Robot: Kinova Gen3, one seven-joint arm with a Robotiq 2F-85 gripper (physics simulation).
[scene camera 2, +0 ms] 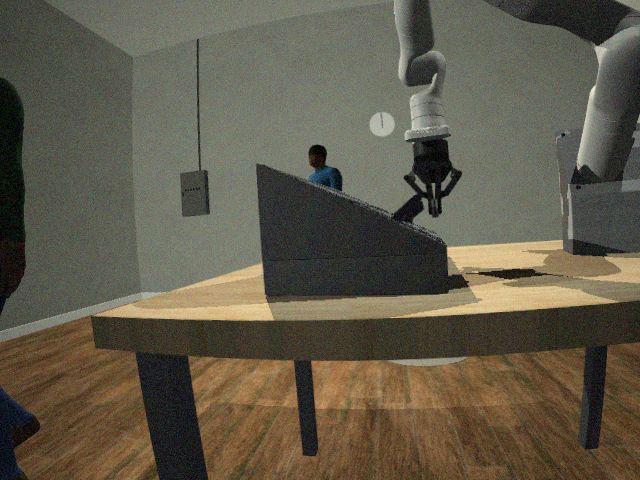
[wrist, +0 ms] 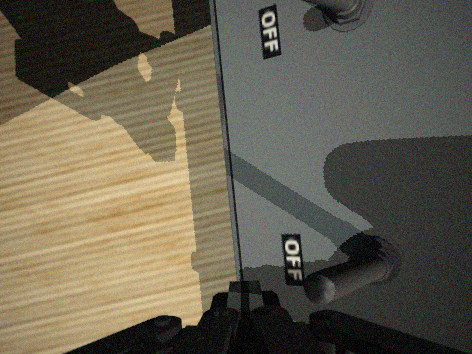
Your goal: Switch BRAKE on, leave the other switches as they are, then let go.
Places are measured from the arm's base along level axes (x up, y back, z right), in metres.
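Pixels of known places: gripper, fingertip midpoint: (scene camera 2: 435,217) (wrist: 245,302); arm's base at its link origin: (scene camera 2: 597,166).
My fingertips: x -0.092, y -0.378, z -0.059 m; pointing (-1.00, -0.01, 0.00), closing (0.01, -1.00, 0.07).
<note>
Ahead of a thing's pixels: the offset from my fingertips to its top centre. "*": to the spot under its first point. Level surfaces: height alone.
The grey sloped switch panel (scene camera 2: 351,232) (wrist: 280,105) stands on the table. In the wrist view a toggle switch {dx +0.033, dy -0.044, dz -0.012 m} (wrist: 350,275) leans toward the panel's low edge, its tip beside an OFF label {* dx -0.022, dy -0.027, dz -0.012 m} (wrist: 293,259). Its name label is out of view, so I cannot read whether it is BRAKE. Another switch {* dx +0.008, dy -0.058, dz -0.126 m} (wrist: 345,7) is cut off at the top, near its own OFF label {* dx -0.022, dy -0.028, dz -0.131 m} (wrist: 270,32). My gripper (scene camera 2: 434,213) (wrist: 245,302) is shut and empty, pointing down. Its fingertips are just off the low-edge side of the lever {dx +0.033, dy -0.045, dz -0.252 m} (scene camera 2: 409,208), with a small gap visible.
The wooden table {dx -0.099 m} (scene camera 2: 206,304) (wrist: 100,225) extends past the panel's low edge. The arm's grey mount (scene camera 2: 602,217) stands at the right. A person in blue (scene camera 2: 326,176) is behind the panel, and another person (scene camera 2: 11,165) is at the left edge. A grey box (scene camera 2: 194,201) is at the wall.
</note>
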